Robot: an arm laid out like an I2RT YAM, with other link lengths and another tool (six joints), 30 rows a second.
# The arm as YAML. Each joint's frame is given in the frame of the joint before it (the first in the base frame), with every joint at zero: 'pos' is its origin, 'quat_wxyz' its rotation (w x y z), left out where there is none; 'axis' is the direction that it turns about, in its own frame. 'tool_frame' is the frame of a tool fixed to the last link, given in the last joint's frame.
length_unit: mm
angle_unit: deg
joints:
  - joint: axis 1
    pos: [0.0, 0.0, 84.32]
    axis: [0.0, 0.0, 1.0]
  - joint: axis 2
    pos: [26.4, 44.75, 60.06]
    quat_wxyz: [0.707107, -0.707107, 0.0, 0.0]
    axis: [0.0, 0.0, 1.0]
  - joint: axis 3
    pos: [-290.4, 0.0, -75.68]
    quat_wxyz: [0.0, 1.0, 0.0, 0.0]
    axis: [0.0, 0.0, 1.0]
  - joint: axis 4
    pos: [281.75, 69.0, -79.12]
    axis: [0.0, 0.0, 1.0]
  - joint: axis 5
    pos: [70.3, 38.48, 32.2]
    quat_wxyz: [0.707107, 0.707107, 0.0, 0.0]
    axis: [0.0, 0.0, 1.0]
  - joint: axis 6
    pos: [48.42, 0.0, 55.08]
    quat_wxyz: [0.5, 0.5, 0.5, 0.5]
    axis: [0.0, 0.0, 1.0]
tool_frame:
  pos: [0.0, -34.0, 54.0]
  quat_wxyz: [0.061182, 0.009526, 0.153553, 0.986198]
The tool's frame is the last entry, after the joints.
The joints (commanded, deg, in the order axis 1, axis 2, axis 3, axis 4, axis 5, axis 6), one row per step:
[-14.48 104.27 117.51 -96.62 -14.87 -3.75]
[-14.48 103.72 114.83 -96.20 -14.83 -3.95]
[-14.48 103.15 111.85 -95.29 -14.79 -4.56]
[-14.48 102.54 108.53 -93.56 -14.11 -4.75]
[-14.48 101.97 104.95 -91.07 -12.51 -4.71]
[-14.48 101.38 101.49 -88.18 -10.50 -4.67]
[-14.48 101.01 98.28 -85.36 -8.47 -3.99]
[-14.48 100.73 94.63 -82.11 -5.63 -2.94]
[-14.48 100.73 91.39 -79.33 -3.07 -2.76]
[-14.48 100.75 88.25 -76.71 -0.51 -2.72]
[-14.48 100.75 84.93 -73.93 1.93 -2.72]
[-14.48 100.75 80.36 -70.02 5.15 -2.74]
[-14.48 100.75 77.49 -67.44 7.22 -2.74]
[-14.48 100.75 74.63 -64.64 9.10 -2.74]
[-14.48 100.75 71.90 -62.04 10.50 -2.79]
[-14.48 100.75 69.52 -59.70 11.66 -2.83]
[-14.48 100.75 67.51 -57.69 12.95 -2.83]
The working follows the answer.
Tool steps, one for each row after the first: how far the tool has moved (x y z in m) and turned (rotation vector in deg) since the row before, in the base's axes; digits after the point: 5 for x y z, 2 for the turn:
[-0.00285 0.00078 -0.01003 0.36 1.62 0.19]
[-0.00217 0.00085 -0.01121 0.26 1.32 0.59]
[-0.00117 -0.00079 -0.01286 -0.43 1.08 0.15]
[-0.00026 -0.00281 -0.01481 -1.41 0.91 -0.10]
[0.00008 -0.00366 -0.01422 -1.95 0.49 -0.11]
[0.00023 -0.00415 -0.01444 -1.91 0.63 -0.74]
[-0.00036 -0.00573 -0.01741 -2.65 0.94 -1.13]
[-0.00081 -0.00461 -0.01692 -2.35 1.10 -0.25]
[-0.00185 -0.00427 -0.01641 -2.34 1.16 -0.09]
[-0.00278 -0.00379 -0.01700 -2.23 1.13 -0.02]
[-0.00506 -0.00462 -0.02300 -2.95 1.45 0.02]
[-0.00374 -0.00284 -0.01412 -1.93 0.80 0.02]
[-0.00366 -0.00250 -0.01381 -1.81 0.53 0.02]
[-0.00416 -0.00145 -0.01308 -1.32 0.48 0.07]
[-0.00389 -0.00108 -0.01121 -1.11 0.34 0.06]
[-0.00368 -0.00138 -0.00920 -1.25 0.32 0.02]

Tool pose at each row, in the base's axes (x y z in m, rotation vector in deg; rounded; the steps above come from the unrounded poses):
[0.39172 -0.05528 0.39192 -117.31 -115.87 -5.50]
[0.38887 -0.05450 0.38188 -116.32 -114.93 -4.14]
[0.38670 -0.05365 0.37068 -115.09 -114.61 -2.91]
[0.38553 -0.05444 0.35782 -114.81 -114.28 -1.37]
[0.38526 -0.05725 0.34301 -115.42 -114.18 0.94]
[0.38535 -0.06091 0.32879 -116.52 -114.51 3.36]
[0.38557 -0.06506 0.31435 -118.14 -114.05 5.78]
[0.38521 -0.07079 0.29694 -120.42 -113.20 9.23]
[0.38440 -0.07540 0.28003 -121.55 -113.05 12.72]
[0.38254 -0.07967 0.26362 -122.43 -112.98 16.32]
[0.37977 -0.08346 0.24662 -123.16 -112.92 19.80]
[0.37471 -0.08808 0.22362 -124.03 -112.86 24.41]
[0.37097 -0.09092 0.20950 -124.65 -112.85 27.30]
[0.36731 -0.09341 0.19569 -125.34 -112.93 29.80]
[0.36315 -0.09486 0.18261 -125.71 -112.99 31.74]
[0.35927 -0.09595 0.17140 -126.07 -113.05 33.31]
[0.35559 -0.09733 0.16220 -126.54 -113.09 35.03]

